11 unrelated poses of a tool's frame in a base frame.
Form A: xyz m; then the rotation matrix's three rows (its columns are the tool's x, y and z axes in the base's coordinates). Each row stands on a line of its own.
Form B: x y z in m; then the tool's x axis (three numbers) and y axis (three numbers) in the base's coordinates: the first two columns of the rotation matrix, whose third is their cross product. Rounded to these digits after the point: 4 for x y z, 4 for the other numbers.
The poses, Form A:
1:
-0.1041 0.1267 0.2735
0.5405 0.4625 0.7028
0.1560 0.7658 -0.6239
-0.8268 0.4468 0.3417
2:
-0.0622 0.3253 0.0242
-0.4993 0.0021 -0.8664
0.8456 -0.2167 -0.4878
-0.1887 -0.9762 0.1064
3:
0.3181 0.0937 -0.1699
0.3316 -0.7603 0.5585
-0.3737 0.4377 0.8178
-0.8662 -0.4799 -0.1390
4:
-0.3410 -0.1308 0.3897
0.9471 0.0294 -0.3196
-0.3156 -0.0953 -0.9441
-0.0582 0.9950 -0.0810
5:
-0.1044 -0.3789 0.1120
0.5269 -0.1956 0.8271
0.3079 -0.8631 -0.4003
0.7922 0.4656 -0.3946
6:
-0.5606 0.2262 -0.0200
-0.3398 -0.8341 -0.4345
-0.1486 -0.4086 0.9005
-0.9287 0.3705 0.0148
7:
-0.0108 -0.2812 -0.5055
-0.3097 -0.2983 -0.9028
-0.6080 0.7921 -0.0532
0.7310 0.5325 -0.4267
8:
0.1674 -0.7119 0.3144
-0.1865 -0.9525 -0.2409
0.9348 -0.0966 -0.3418
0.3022 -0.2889 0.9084
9:
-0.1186 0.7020 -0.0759
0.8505 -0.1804 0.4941
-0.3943 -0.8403 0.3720
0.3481 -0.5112 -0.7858
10:
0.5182 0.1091 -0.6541
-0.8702 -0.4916 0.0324
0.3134 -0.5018 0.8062
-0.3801 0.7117 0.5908
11:
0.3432 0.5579 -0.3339
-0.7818 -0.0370 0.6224
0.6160 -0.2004 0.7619
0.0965 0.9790 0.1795
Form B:
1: -0.1041 0.1267 0.2735 0.5405 0.1560 -0.8268 0.4625 0.7658 0.4468
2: -0.0622 0.3253 0.0242 -0.4993 0.8456 -0.1887 0.0021 -0.2167 -0.9762
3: 0.3181 0.0937 -0.1699 0.3316 -0.3737 -0.8662 -0.7603 0.4377 -0.4799
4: -0.3410 -0.1308 0.3897 0.9471 -0.3156 -0.0582 0.0294 -0.0953 0.9950
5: -0.1044 -0.3789 0.1120 0.5269 0.3079 0.7922 -0.1956 -0.8631 0.4656
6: -0.5606 0.2262 -0.0200 -0.3398 -0.1486 -0.9287 -0.8341 -0.4086 0.3705
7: -0.0108 -0.2812 -0.5055 -0.3097 -0.6080 0.7310 -0.2983 0.7921 0.5325
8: 0.1674 -0.7119 0.3144 -0.1865 0.9348 0.3022 -0.9525 -0.0966 -0.2889
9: -0.1186 0.7020 -0.0759 0.8505 -0.3943 0.3481 -0.1804 -0.8403 -0.5112
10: 0.5182 0.1091 -0.6541 -0.8702 0.3134 -0.3801 -0.4916 -0.5018 0.7117
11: 0.3432 0.5579 -0.3339 -0.7818 0.6160 0.0965 -0.0370 -0.2004 0.9790
